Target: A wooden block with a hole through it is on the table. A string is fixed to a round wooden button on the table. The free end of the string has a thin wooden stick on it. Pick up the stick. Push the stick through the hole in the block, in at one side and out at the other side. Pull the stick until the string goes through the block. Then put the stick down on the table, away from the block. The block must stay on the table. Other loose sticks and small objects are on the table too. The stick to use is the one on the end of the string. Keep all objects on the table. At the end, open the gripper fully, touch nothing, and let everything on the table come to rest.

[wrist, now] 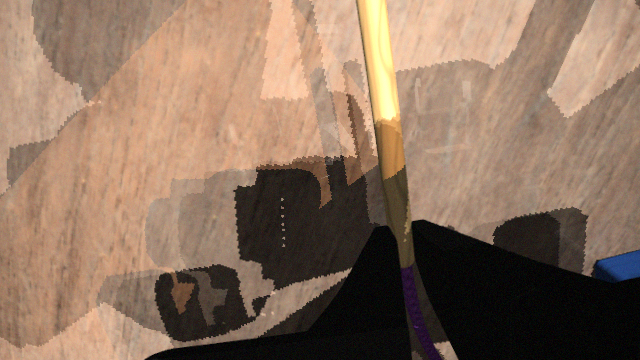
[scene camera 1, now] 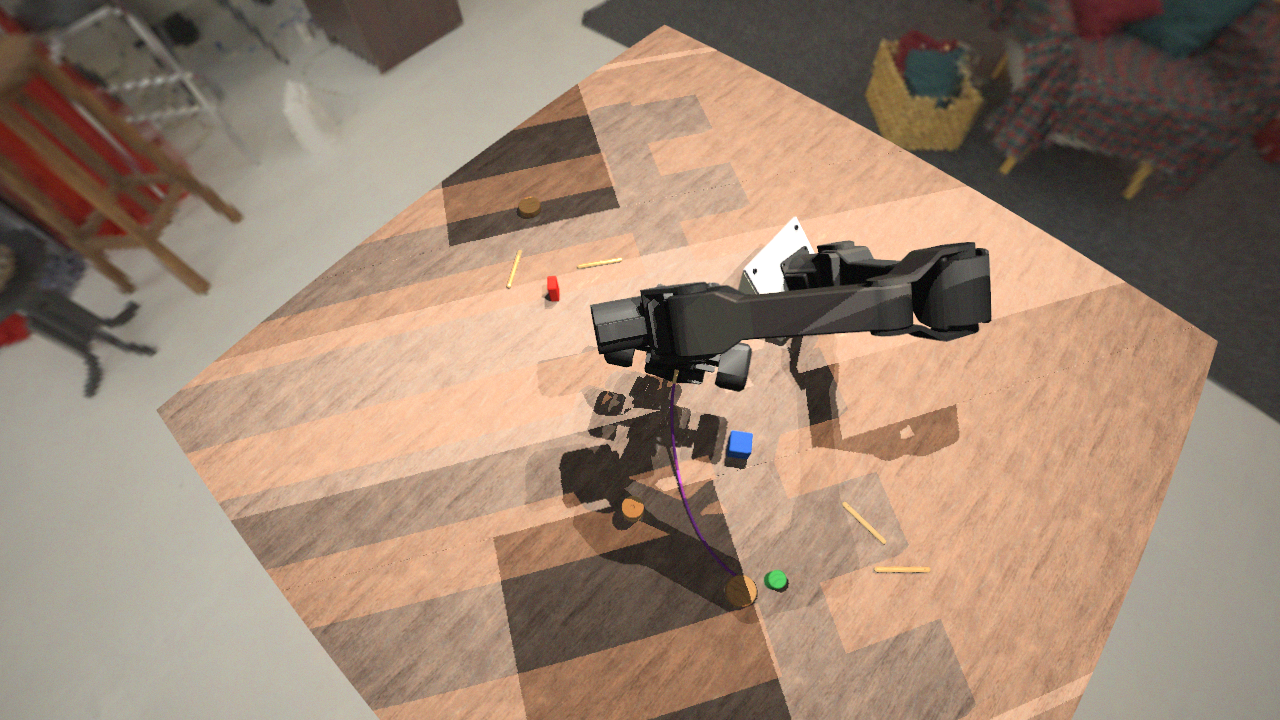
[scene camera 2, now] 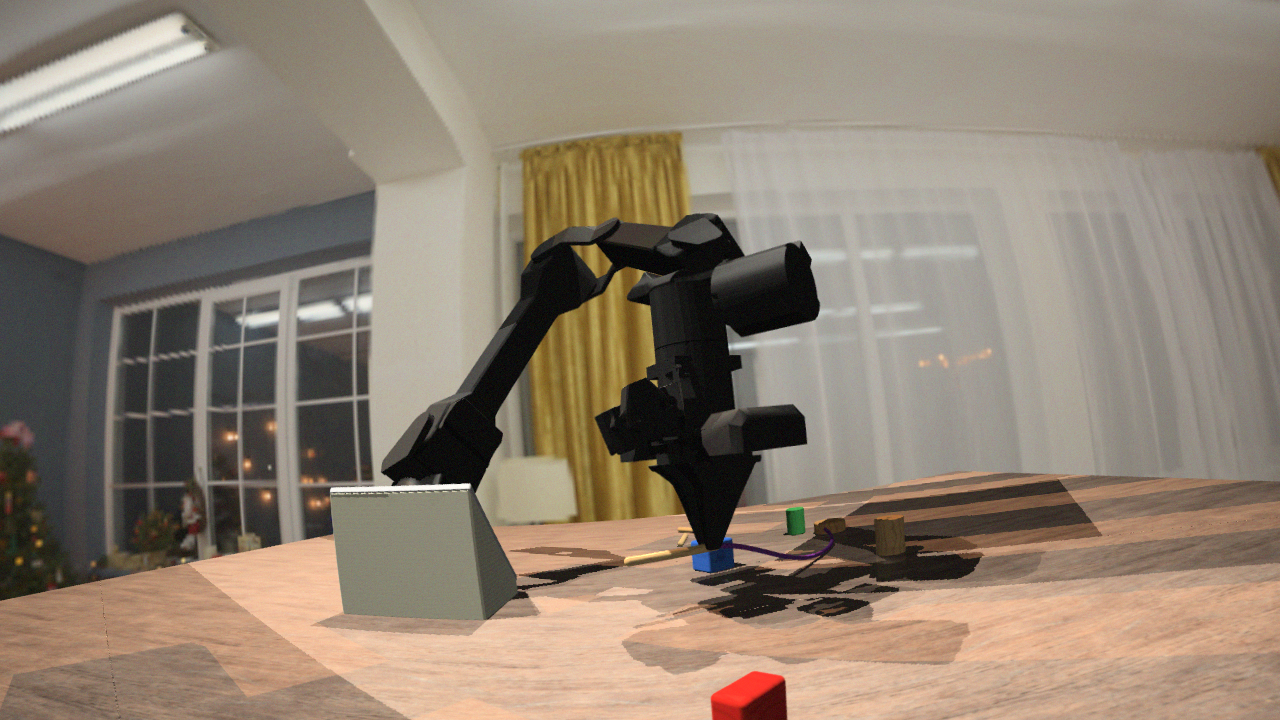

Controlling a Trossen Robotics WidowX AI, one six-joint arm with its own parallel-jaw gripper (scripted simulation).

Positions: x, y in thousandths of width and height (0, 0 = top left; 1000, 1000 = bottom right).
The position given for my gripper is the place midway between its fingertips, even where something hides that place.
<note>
I see my gripper (scene camera 2: 555, 763), a thin wooden stick (scene camera 2: 538, 766), a blue cube (scene camera 2: 558, 780) and a round wooden button (scene camera 1: 579, 822).
My gripper is seen too in the wrist view (wrist: 626, 660) and in scene camera 1 (scene camera 1: 528, 527).
</note>
